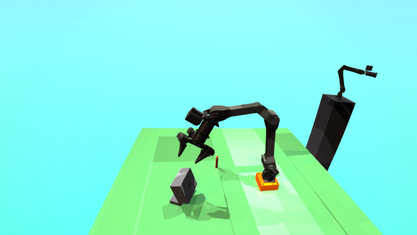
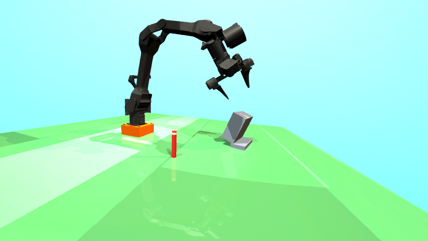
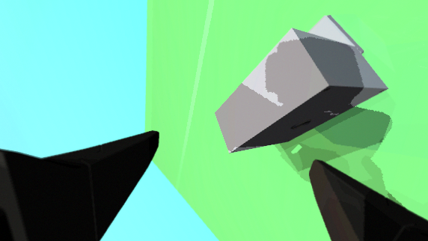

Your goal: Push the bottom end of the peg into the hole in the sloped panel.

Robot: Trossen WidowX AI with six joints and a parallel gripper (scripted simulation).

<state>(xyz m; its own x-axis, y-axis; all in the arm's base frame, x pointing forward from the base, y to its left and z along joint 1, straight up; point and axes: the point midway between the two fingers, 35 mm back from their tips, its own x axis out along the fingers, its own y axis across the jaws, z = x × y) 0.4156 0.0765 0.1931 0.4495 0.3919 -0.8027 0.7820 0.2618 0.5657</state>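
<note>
Now: gripper tip 14 cm past the red peg, 21 cm to the left of it and 15 cm above it. The rest, counted from my gripper tip: grey foot (4 cm ahead, 2 cm to the left, 20 cm below); grey sloped panel (1 cm ahead, 3 cm to the left, 13 cm below).
</note>
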